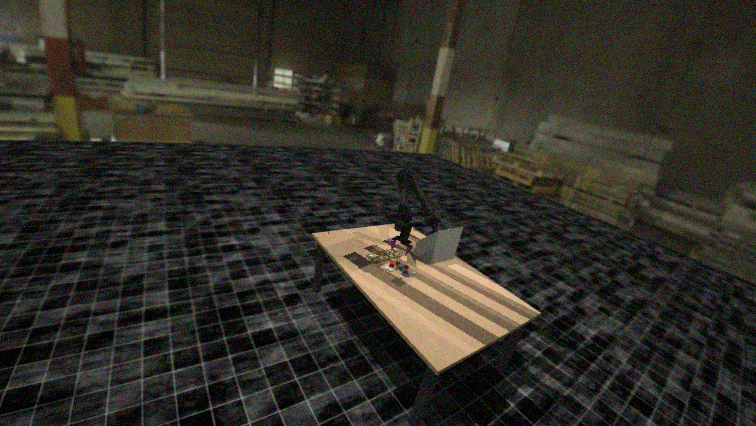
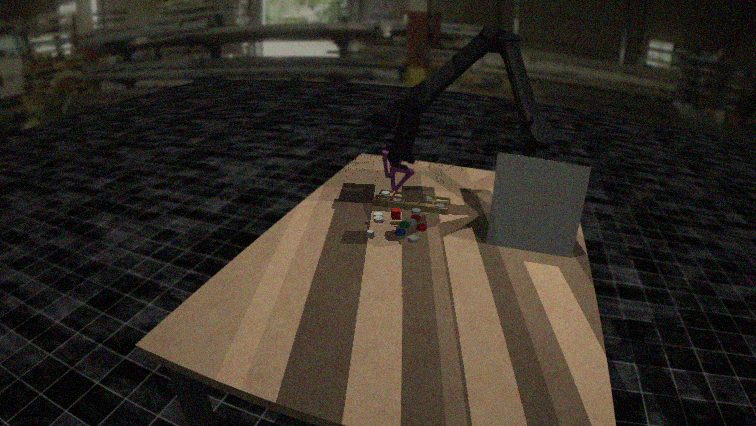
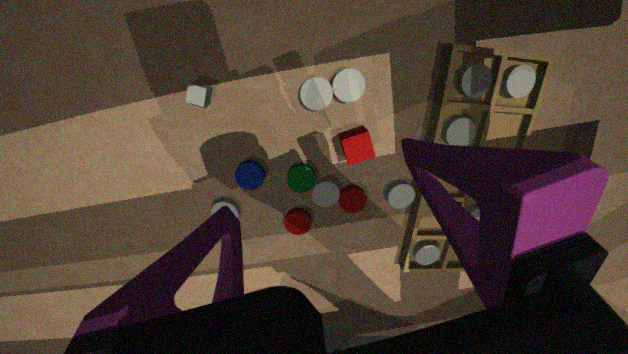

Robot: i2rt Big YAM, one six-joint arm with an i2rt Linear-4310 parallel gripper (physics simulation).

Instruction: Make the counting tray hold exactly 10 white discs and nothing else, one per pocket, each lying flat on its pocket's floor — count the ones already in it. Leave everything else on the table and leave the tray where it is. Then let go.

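The tan counting tray (image 3: 436, 95) (image 2: 417, 205) has two rows of pockets. White discs (image 3: 520, 81) (image 3: 476, 80) (image 3: 459, 131) (image 3: 427, 254) lie in its pockets, and another shows partly through the right finger, which hides the tray's middle. Loose on the table are two white discs side by side (image 3: 316, 93) (image 3: 348, 85), a white disc (image 3: 326, 193) between the green and a red disc, a white disc (image 3: 401, 195) beside the tray's wall, and a white disc (image 3: 222, 204) partly behind the left fingertip. My gripper (image 3: 313, 183) (image 2: 393, 179) (image 1: 400, 249) is open and empty, above the table by the tray.
A blue disc (image 3: 250, 175), a green disc (image 3: 301, 177), two red discs (image 3: 352, 198) (image 3: 298, 221), a red cube (image 3: 358, 147) and a white cube (image 3: 198, 95) lie near the loose discs. A grey upright panel (image 2: 539, 206) (image 1: 441, 246) stands on the table to the right.
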